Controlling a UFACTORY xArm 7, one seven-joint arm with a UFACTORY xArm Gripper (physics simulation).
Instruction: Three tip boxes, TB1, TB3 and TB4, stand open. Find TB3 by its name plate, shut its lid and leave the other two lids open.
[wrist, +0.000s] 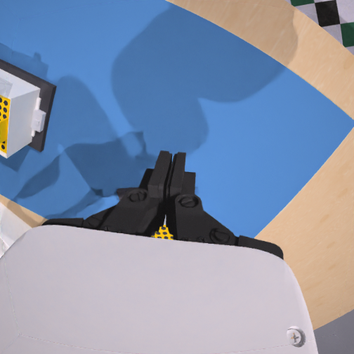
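What I see here is my gripper (172, 170), together with a blue mat (127, 86).
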